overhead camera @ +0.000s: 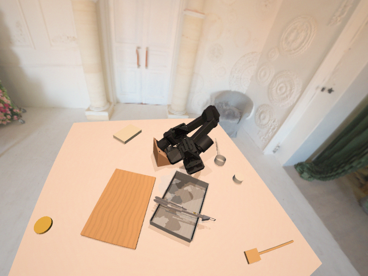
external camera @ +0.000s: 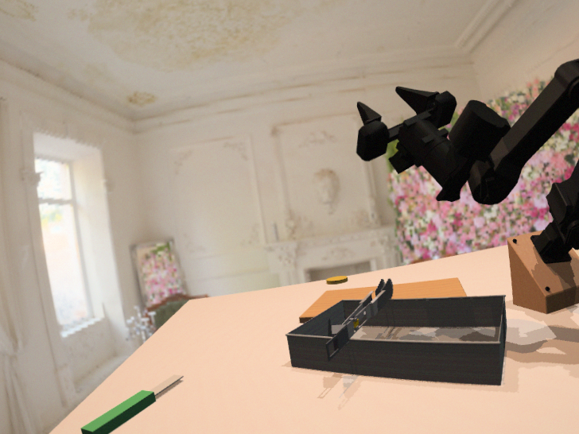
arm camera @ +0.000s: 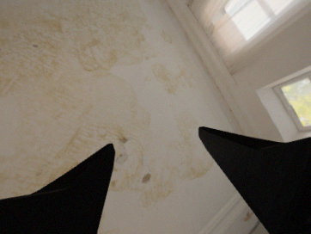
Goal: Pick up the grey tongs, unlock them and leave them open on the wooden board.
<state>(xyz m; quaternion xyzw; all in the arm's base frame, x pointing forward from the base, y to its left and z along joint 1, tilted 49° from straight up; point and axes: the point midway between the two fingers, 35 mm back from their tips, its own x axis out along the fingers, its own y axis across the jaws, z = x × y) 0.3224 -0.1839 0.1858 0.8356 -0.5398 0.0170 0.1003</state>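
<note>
The grey roasting tin is 390 mm below my gripper tip, 60 mm to the left of it and 40 mm ahead of it. Round my gripper tip: wooden board: 410 mm below, 220 mm to the right, 20 mm behind; green-handled knife: 430 mm ahead, 410 mm below, 120 mm to the left.
</note>
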